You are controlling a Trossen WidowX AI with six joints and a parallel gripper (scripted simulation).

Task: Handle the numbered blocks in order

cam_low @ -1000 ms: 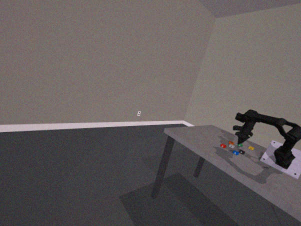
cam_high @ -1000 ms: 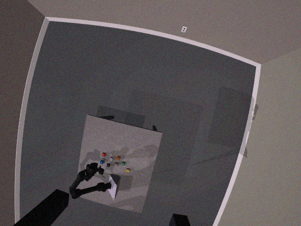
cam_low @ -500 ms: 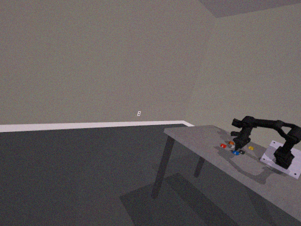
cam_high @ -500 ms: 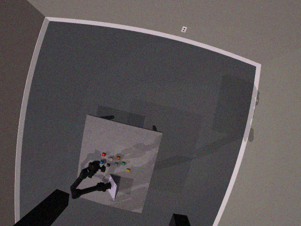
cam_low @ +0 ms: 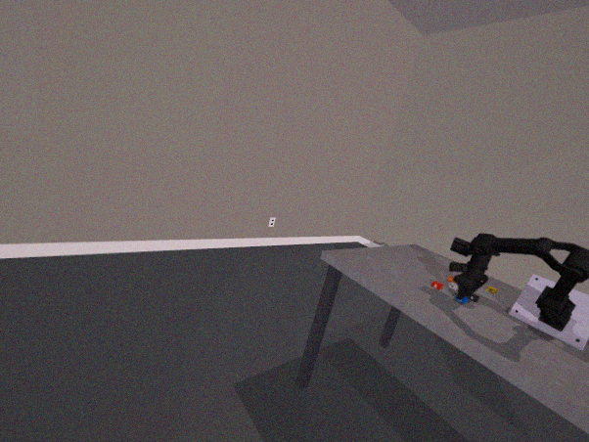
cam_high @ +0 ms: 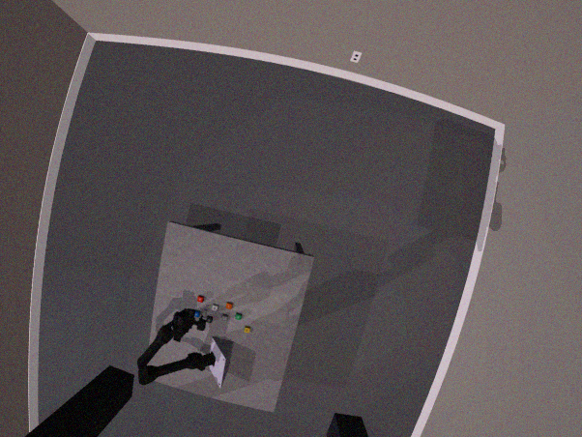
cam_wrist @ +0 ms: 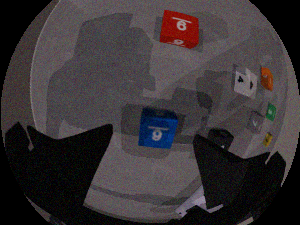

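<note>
Right now the blue block is 1 cm below my gripper tip. Also, from my gripper tip: dark block 9 cm to the right, 1 cm below, 1 cm behind; orange block 19 cm to the right, 11 cm ahead, 1 cm below; red block 10 cm ahead, 1 cm to the right, 1 cm below.
</note>
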